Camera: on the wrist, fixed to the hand. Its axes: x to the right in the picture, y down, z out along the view.
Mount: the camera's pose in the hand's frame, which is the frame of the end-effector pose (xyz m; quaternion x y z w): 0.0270 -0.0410 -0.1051 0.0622 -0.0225 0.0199 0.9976
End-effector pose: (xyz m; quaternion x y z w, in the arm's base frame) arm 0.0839 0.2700 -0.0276 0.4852 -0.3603 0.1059 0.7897
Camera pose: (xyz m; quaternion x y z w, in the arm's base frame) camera 0.1735 0.3329 -0.0661 0.5284 -0.3803 0.1329 0.7474
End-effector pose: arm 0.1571 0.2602 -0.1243 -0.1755 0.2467 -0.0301 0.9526
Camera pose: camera 0.1315 0.1843 -0.2082 -0.1116 0.2263 -0.0225 0.9674
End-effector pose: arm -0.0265 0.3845 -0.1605 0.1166 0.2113 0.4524 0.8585
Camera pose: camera -0.0324 0.3847 -0.2764 0.1841 0.2173 0.4527 0.8450
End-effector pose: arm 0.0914 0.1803 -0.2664 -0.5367 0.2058 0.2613 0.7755
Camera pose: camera 0.1340 0.0747 -0.2885 -0.4772 0.2148 0.2754 0.8064
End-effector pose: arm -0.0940 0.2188 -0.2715 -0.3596 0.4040 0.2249 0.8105
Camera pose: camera -0.1035 0.1142 -0.3207 -0.2952 0.4059 0.2235 0.8355
